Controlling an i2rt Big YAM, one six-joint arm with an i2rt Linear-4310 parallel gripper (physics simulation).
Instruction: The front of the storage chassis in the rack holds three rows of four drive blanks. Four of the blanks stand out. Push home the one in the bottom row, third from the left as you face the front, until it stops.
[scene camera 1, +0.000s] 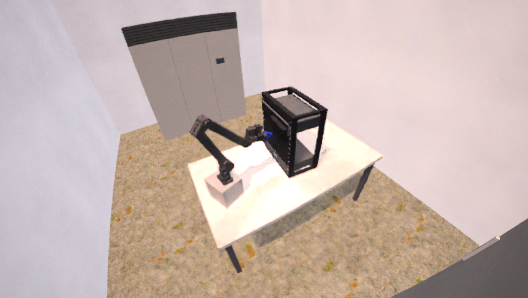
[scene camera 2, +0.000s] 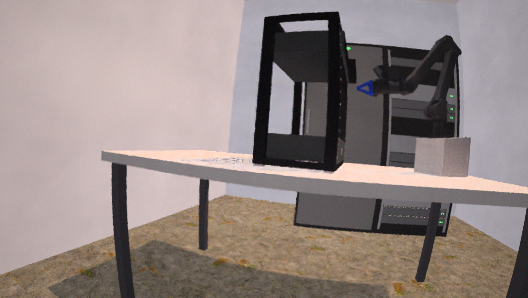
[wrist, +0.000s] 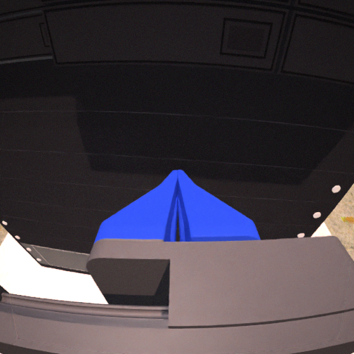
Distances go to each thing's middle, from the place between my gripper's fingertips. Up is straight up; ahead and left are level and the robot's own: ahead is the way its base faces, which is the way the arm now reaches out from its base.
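You'd find the black rack (scene camera 2: 305, 56) 10 mm to the left of my hand and 190 mm ahead of it, and it's 70 mm below my hand as well.
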